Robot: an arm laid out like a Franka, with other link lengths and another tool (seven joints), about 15 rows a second.
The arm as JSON. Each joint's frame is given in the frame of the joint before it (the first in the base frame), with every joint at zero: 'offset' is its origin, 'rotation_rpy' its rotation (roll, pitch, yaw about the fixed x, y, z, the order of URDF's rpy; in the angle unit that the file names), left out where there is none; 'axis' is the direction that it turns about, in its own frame. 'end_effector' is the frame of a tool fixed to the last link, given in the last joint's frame.
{
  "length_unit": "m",
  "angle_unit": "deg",
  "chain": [
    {
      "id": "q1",
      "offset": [
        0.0,
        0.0,
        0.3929
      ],
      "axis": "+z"
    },
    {
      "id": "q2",
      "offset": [
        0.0,
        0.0,
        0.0
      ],
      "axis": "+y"
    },
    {
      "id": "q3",
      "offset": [
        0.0,
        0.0,
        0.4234
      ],
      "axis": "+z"
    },
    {
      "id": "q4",
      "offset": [
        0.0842,
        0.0,
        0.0
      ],
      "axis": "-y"
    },
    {
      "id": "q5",
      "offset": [
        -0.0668,
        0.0,
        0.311
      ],
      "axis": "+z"
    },
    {
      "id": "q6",
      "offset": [
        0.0,
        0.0,
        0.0
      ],
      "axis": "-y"
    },
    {
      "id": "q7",
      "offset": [
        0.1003,
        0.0,
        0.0
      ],
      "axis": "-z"
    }
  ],
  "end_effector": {
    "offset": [
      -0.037,
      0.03,
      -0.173
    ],
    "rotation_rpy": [
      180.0,
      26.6,
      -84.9
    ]
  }
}
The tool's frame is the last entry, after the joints.
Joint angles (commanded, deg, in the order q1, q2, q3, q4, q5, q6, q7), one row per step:
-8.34 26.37 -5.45 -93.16 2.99 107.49 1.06
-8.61 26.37 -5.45 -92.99 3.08 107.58 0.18
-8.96 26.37 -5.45 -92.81 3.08 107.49 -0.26
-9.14 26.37 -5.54 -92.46 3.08 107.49 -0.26
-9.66 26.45 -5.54 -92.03 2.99 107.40 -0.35
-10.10 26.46 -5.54 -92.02 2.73 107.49 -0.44
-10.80 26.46 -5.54 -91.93 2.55 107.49 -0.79
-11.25 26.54 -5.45 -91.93 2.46 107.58 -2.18
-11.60 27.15 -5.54 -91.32 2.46 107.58 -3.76
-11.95 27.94 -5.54 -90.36 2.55 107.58 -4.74
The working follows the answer.
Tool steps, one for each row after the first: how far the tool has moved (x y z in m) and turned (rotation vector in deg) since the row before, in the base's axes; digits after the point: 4 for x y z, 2 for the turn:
0.0001 -0.0032 0.0012 0.19 -0.32 0.55
-0.0003 -0.0039 0.0010 0.07 -0.11 0.09
0.0012 -0.0029 0.0020 -0.12 -0.33 -0.25
0.0007 -0.0059 0.0016 -0.13 -0.23 -0.37
-0.0009 -0.0053 -0.0001 -0.23 -0.03 -0.23
-0.0015 -0.0079 0.0005 -0.11 -0.06 -0.27
-0.0015 -0.0048 -0.0007 0.20 -0.06 1.04
0.0015 -0.0059 -0.0027 0.19 -0.06 1.15
0.0039 -0.0051 -0.0026 0.14 -0.22 0.61

Tool pose at each row, in the base's axes (x y z in m, rotation vector in deg; rounded; the steps above come from the unrounded poses):
0.5878 -0.0960 0.4581 -100.28 127.10 38.38
0.5879 -0.0992 0.4593 -100.85 126.35 38.36
0.5876 -0.1031 0.4603 -100.92 126.16 38.33
0.5887 -0.1060 0.4624 -100.67 126.21 37.81
0.5894 -0.1120 0.4640 -100.27 126.42 37.36
0.5886 -0.1173 0.4639 -100.10 126.73 37.06
0.5871 -0.1251 0.4643 -99.83 126.97 36.83
0.5856 -0.1299 0.4636 -100.99 126.02 37.19
0.5871 -0.1359 0.4610 -102.28 124.99 37.58
0.5910 -0.1410 0.4583 -102.94 124.29 37.62

